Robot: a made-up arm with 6 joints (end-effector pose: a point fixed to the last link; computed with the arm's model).
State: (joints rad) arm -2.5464 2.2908 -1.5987 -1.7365 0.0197 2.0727
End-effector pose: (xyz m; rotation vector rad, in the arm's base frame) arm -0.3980 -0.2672 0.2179 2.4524 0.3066 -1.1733
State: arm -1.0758 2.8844 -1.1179 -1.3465 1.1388 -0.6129
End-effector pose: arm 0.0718 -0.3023 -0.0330 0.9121 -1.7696 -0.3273
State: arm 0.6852 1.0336 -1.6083 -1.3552 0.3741 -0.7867
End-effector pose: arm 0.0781 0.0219 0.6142 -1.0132 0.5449 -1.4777
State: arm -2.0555 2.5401 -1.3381 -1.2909 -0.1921 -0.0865
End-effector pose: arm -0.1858 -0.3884 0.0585 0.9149 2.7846 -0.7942
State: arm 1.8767 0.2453 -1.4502 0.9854 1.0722 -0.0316
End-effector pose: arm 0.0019 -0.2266 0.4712 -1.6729 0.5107 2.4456
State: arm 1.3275 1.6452 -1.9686 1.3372 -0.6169 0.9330
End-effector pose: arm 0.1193 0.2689 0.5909 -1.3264 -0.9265 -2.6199
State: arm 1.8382 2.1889 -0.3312 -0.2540 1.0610 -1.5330
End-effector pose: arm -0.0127 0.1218 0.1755 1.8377 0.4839 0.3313
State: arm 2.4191 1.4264 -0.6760 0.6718 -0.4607 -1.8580
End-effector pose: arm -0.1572 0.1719 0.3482 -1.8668 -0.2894 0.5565
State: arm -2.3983 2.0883 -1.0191 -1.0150 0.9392 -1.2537
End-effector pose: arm -0.2703 -0.1639 0.1975 -0.4571 -2.4409 -0.6207
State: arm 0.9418 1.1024 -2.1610 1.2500 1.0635 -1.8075
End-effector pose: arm -0.0649 0.0388 0.6530 -1.2442 -0.1582 0.5501
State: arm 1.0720 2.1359 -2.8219 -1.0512 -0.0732 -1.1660
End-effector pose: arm 0.1824 0.3467 0.5959 -0.7936 -0.1219 -1.0615
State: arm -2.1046 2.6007 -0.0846 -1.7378 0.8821 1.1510
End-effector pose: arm -0.1311 -0.0860 0.0967 -1.1389 -1.8323 -0.5417
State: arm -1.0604 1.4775 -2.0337 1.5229 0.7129 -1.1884
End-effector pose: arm 0.1517 -0.1494 0.6301 0.0845 1.1299 -0.3163
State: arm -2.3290 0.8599 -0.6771 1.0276 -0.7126 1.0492
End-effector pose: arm -0.0867 -0.0178 0.4411 0.7556 -1.1015 -0.6943
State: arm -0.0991 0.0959 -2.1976 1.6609 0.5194 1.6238
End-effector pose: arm -0.4787 0.0928 0.4170 -0.8615 0.8488 2.7740
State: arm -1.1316 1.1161 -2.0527 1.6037 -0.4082 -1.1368
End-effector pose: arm -0.0235 -0.0344 0.6867 0.6902 0.1026 -0.7499
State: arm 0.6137 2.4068 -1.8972 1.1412 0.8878 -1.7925
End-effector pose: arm 0.3568 0.3297 0.2187 -1.7559 1.4649 0.8339
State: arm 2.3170 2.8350 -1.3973 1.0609 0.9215 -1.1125
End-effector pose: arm -0.2880 0.2185 -0.0340 2.1837 -0.7721 -0.1454
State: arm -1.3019 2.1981 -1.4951 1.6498 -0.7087 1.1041
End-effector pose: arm 0.0592 -0.4361 0.2460 1.6594 -1.2431 0.0970
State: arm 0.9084 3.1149 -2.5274 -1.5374 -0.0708 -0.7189
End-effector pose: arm 0.3462 0.4541 -0.0084 -2.1543 -0.0701 -0.7400
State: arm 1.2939 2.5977 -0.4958 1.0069 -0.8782 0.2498
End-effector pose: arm 0.1244 0.2221 0.0362 -0.2508 2.4219 -0.2097
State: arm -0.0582 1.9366 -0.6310 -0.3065 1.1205 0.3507
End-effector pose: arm 0.1734 -0.0348 0.2043 -0.1949 -2.3819 0.4023
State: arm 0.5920 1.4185 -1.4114 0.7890 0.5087 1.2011
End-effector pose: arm 0.1928 0.1675 0.4767 1.2382 2.0950 1.8352
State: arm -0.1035 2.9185 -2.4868 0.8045 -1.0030 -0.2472
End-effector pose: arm 0.5566 -0.1132 0.1591 0.7640 0.9200 -0.2153
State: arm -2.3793 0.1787 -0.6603 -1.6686 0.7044 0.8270
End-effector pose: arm 0.0426 0.1217 0.3963 -1.4253 -0.2614 2.3289
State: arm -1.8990 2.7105 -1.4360 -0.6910 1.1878 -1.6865
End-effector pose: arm -0.1632 -0.3127 0.0225 0.4195 -2.5428 -1.1819
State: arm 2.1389 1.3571 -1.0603 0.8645 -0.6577 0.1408
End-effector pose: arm -0.0887 0.2172 0.4687 -0.5444 1.6646 2.1323
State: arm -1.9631 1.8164 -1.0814 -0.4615 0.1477 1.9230
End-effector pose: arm -0.1352 -0.3110 0.2884 2.3424 -0.3717 -0.3189
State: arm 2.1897 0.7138 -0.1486 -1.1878 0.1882 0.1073
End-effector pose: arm -0.0020 0.0301 0.2745 -2.1477 -0.0263 0.4772
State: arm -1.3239 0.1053 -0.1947 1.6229 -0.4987 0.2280
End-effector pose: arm -0.0582 0.0539 0.2801 1.3738 -0.4357 0.0844
